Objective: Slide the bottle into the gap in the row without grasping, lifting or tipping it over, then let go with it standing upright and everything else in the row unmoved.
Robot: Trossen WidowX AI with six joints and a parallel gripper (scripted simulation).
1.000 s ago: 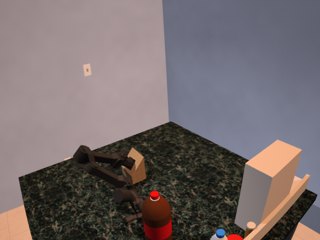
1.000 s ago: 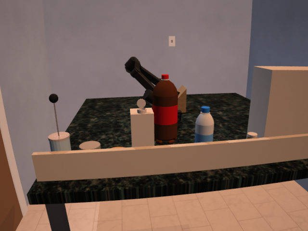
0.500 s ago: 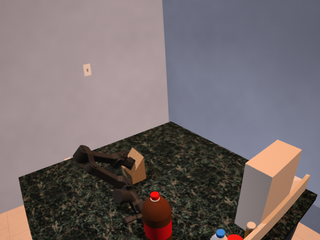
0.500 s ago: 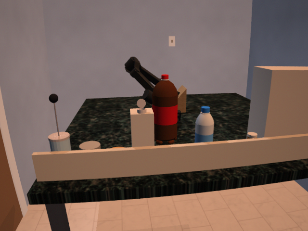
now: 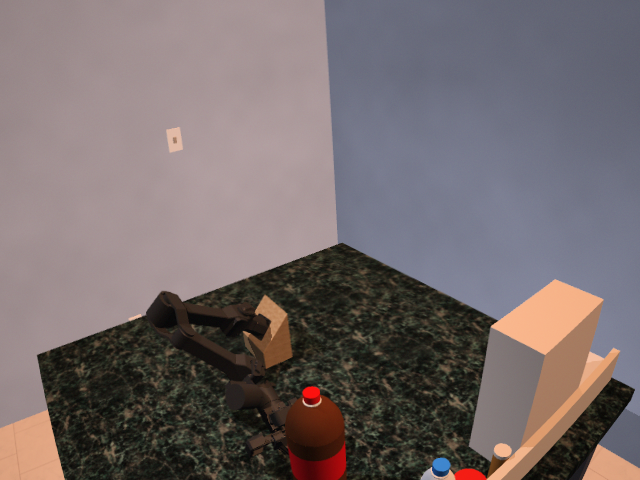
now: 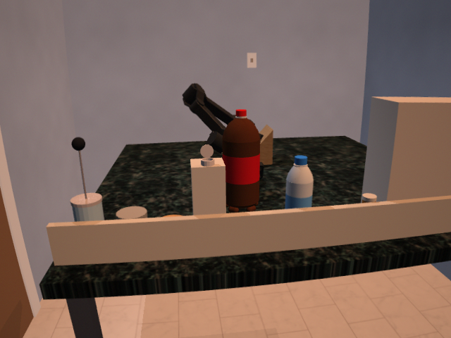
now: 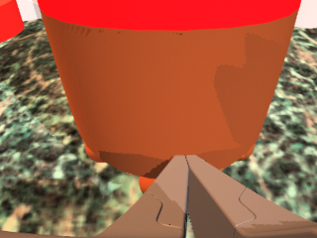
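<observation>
Right now my hand is 90 mm short of the cola bottle, 10 mm to the left of it and 100 mm below it. Also, from my hand: water bottle 310 mm ahead, 90 mm to the left, 50 mm above; then red lid 310 mm ahead, 210 mm to the left, 30 mm below; then rail 350 mm ahead, 150 mm to the left.
</observation>
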